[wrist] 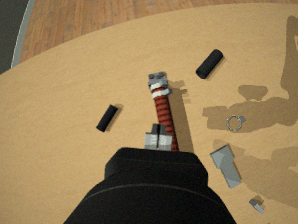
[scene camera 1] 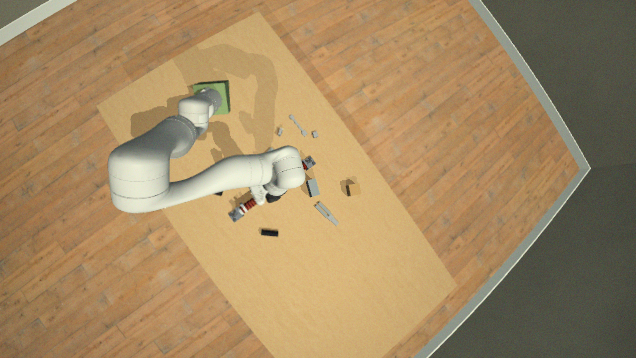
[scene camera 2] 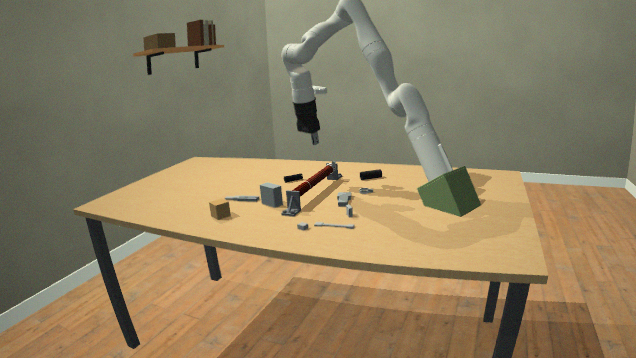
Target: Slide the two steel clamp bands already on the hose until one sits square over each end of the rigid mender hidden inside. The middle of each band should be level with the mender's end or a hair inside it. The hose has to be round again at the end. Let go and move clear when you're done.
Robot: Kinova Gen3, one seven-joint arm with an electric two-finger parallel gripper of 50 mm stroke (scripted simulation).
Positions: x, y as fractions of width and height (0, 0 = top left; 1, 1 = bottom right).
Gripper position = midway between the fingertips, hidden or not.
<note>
In view: the gripper (scene camera 2: 0.50, 0.40).
The gripper is seen too in the wrist view (wrist: 0.53, 0.59).
</note>
